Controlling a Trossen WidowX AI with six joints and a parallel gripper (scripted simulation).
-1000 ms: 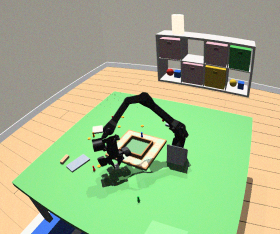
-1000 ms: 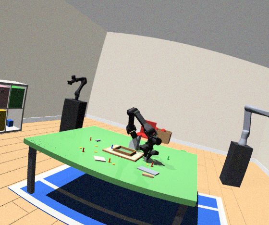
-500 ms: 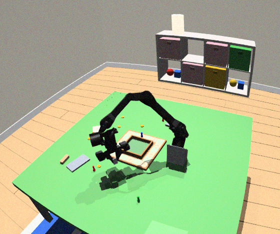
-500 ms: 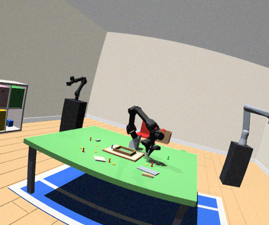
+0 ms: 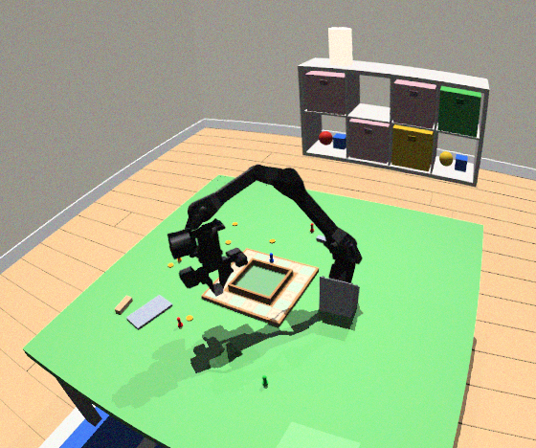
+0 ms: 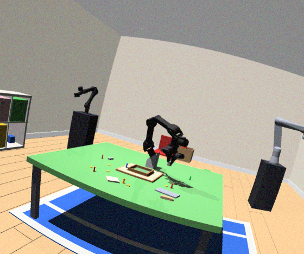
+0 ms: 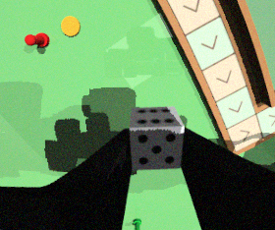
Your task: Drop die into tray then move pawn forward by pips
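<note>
Now: the dark blue pawn 3 cm behind my gripper tip, 31 cm to the right of it and 10 cm below it. Also, from my gripper tip: green pawn (21 cm behind, 18 cm to the left, 11 cm below); then grey card (25 cm ahead, 5 cm to the left, 13 cm below); then white die (right at my gripper tip).
</note>
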